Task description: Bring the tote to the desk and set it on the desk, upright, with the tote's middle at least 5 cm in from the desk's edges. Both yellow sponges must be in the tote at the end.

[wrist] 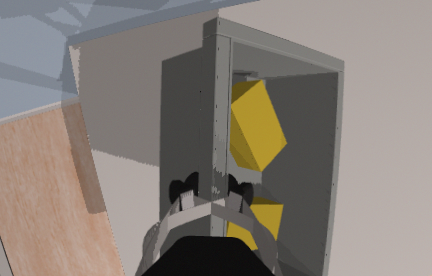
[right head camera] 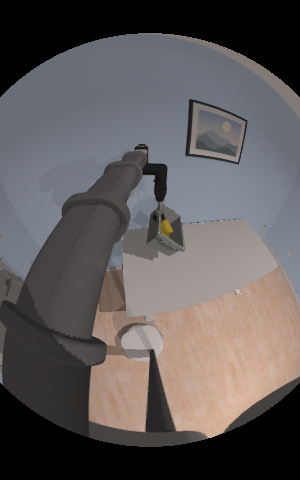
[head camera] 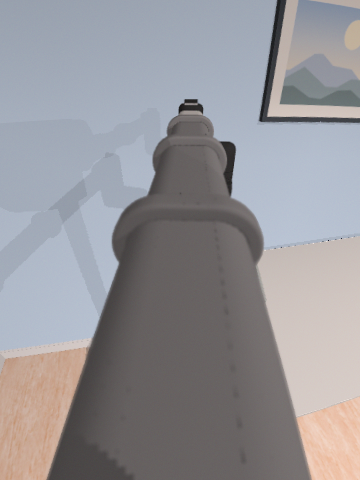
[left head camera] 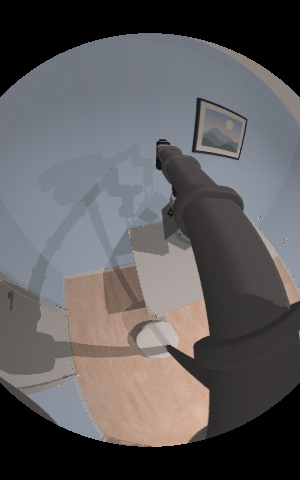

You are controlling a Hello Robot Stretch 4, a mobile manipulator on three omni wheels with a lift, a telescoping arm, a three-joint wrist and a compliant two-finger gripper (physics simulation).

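Where they show: gripper, fingertip midpoint: (wrist: 211, 187) (left head camera: 172, 215); robot's base, link origin: (right head camera: 142, 341) (left head camera: 156, 338).
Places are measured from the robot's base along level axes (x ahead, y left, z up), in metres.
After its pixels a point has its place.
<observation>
My gripper (right head camera: 159, 217) @(x 0.695, y -0.087, z 1.032 m) (wrist: 211, 187) @(x 0.695, y -0.087, z 1.032 m) is shut on the long side wall of the grey tote (left head camera: 171, 231) @(x 0.571, y -0.060, z 1.025 m) (right head camera: 168, 245) @(x 0.534, y -0.145, z 0.998 m) (wrist: 220, 110) @(x 0.767, y -0.094, z 1.082 m). The tote is open side up, over the left part of the pale desk (head camera: 320, 320) @(x 0.643, y -0.564, z 0.692 m) (left head camera: 172, 277) @(x 0.450, y -0.098, z 0.692 m) (right head camera: 210, 265) @(x 0.597, y -0.522, z 0.692 m) (wrist: 385, 150) @(x 0.700, y -0.497, z 0.692 m). Its shadow falls on the desk to its left; the tote looks raised above the top, but the gap's height is unclear. In the wrist view one yellow sponge (wrist: 259, 125) @(x 0.755, y -0.146, z 0.952 m) leans inside the tote and the other yellow sponge (wrist: 265, 217) @(x 0.631, y -0.160, z 0.936 m) lies nearer, partly hidden by the gripper. In the head view the arm hides the tote.
The blue wall (head camera: 90, 75) @(x 0.948, y 0.319, z 1.520 m) (left head camera: 100, 125) @(x 0.945, y 0.334, z 1.564 m) (right head camera: 100, 115) @(x 0.960, y 0.275, z 1.671 m) stands behind the desk, with a framed picture (head camera: 320, 65) @(x 1.125, y -0.476, z 1.557 m) (left head camera: 220, 130) @(x 1.132, y -0.505, z 1.580 m) (right head camera: 216, 132) @(x 1.132, y -0.505, z 1.582 m) on it. A door (left head camera: 25, 335) @(x -0.145, y 1.032, z 0.700 m) is at the left. A round pale disc (left head camera: 157, 339) @(x 0.002, y 0.000, z 0.187 m) (right head camera: 142, 342) @(x 0.005, y -0.007, z 0.187 m) shows low in front of the arm's base.
</observation>
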